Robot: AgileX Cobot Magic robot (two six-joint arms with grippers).
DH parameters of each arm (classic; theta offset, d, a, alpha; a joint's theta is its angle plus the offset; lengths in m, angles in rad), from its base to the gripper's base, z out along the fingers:
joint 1: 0 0.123 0 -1.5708
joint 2: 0.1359 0 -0.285 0
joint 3: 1.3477 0 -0.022 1.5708
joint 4: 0 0.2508 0 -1.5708
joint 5: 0 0 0.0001 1.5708
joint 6: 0 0.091 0 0
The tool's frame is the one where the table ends.
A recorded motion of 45 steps. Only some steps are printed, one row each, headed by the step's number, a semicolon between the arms.
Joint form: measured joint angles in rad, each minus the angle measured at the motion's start. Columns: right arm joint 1, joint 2, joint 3, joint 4, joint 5, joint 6; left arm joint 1, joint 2, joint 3, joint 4, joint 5, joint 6.
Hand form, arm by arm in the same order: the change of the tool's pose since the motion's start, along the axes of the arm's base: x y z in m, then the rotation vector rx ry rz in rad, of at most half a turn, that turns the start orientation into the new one. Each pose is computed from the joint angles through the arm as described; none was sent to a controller.
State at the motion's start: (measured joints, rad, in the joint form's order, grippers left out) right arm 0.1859 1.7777 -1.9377 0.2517 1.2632 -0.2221; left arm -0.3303 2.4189 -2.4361 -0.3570 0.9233 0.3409
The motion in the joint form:
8: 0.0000 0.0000 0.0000 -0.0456 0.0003 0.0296; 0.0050 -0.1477 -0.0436 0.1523 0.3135 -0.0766
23: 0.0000 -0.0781 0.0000 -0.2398 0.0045 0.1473; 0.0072 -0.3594 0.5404 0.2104 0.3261 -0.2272
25: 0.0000 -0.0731 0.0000 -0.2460 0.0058 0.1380; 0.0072 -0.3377 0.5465 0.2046 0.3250 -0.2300
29: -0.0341 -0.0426 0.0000 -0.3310 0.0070 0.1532; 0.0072 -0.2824 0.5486 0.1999 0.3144 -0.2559
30: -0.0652 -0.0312 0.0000 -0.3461 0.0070 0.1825; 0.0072 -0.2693 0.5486 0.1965 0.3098 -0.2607
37: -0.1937 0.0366 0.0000 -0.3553 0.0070 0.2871; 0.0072 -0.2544 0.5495 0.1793 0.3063 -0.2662
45: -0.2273 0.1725 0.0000 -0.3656 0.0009 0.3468; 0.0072 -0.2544 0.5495 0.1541 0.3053 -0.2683
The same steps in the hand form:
8: 0.0009 -0.0037 -0.0009 -0.0296 0.0013 -0.0355; -0.0420 0.0254 0.0694 0.1517 0.0846 0.0065
23: -0.0180 -0.0243 0.0260 -0.1353 -0.0812 -0.1883; -0.0947 0.0493 0.0027 0.2704 0.4843 0.1239
25: -0.0165 -0.0246 0.0242 -0.1477 -0.0787 -0.1820; -0.0923 0.0480 -0.0084 0.2740 0.5122 0.1242
29: -0.0046 -0.0426 0.0133 -0.2287 -0.0620 -0.2497; -0.0853 0.0453 -0.0335 0.2778 0.5664 0.1459
30: 0.0001 -0.0549 0.0091 -0.2315 -0.0461 -0.3080; -0.0837 0.0445 -0.0393 0.2761 0.5773 0.1501
37: 0.0202 -0.1037 -0.0166 -0.2044 0.0459 -0.5199; -0.0824 0.0425 -0.0460 0.2629 0.5974 0.1528
45: 0.0517 -0.1190 -0.0717 -0.2169 0.1803 -0.5939; -0.0830 0.0405 -0.0456 0.2383 0.6072 0.1514

